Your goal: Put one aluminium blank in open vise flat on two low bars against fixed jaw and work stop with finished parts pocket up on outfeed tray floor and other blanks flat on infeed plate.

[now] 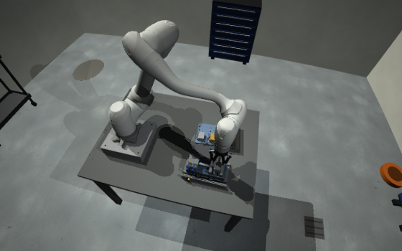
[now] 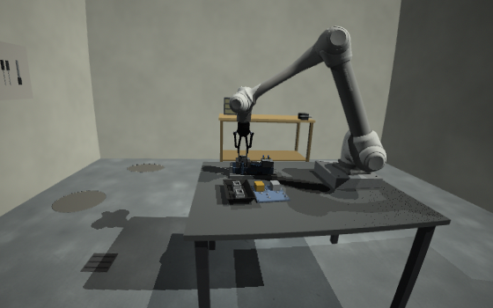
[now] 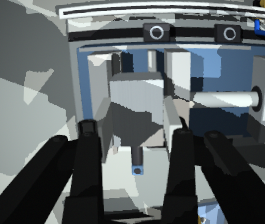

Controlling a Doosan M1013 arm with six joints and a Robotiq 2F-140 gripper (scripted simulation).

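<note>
Now: the aluminium blank 4 cm below my hand. From my hand the other things lie so: brass blank: 3 cm behind, 27 cm to the left, 11 cm below; then vise: 7 cm behind, 1 cm to the left, 10 cm below; then piston rod: 9 cm behind, 2 cm to the left, 6 cm below.
</note>
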